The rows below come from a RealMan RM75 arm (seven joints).
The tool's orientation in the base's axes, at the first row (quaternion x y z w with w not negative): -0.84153, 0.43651, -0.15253, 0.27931
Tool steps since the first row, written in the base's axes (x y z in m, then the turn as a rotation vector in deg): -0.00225, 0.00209, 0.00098, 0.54, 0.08, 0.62; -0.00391, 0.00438, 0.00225, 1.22, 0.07, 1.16; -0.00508, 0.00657, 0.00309, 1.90, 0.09, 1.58; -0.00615, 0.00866, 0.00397, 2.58, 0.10, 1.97; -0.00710, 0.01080, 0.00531, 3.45, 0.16, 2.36; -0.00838, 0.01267, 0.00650, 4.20, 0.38, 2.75; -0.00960, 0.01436, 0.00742, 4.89, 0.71, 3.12; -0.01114, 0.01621, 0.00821, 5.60, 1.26, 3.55
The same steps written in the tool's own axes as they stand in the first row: -0.00299, -0.00010, -0.00120, 0.25, -0.76, -0.20; -0.00580, -0.00085, -0.00228, 0.66, -1.52, -0.29; -0.00825, -0.00161, -0.00279, 1.03, -2.23, -0.28; -0.01057, -0.00241, -0.00333, 1.42, -2.91, -0.25; -0.01285, -0.00359, -0.00415, 1.87, -3.74, -0.10; -0.01510, -0.00434, -0.00511, 2.13, -4.56, 0.04; -0.01717, -0.00489, -0.00588, 2.26, -5.39, 0.20; -0.01956, -0.00522, -0.00666, 2.22, -6.36, 0.40
